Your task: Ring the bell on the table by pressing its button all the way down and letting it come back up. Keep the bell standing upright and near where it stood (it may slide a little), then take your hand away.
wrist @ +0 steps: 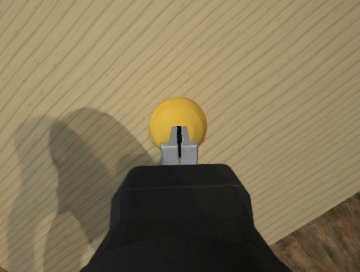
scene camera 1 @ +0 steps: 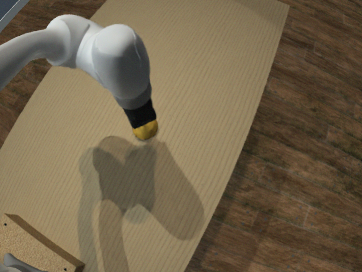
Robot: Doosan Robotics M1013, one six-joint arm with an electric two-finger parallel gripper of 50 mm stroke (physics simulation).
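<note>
The yellow round bell stands upright on the wooden table. In scene camera 1 its upper part is hidden behind the black gripper body. My gripper is shut and empty, its two grey fingertips together over the middle of the bell in the wrist view. The fingertips cover the place of the button, so I cannot tell how far down it is or whether the tips touch it. In scene camera 1 the fingers are hidden.
A light wooden block or board with small dark holes is at the lower left in scene camera 1, with a grey part on it. The table's edge runs down the right side, with brown plank floor beyond it. Arm shadows fall across the table.
</note>
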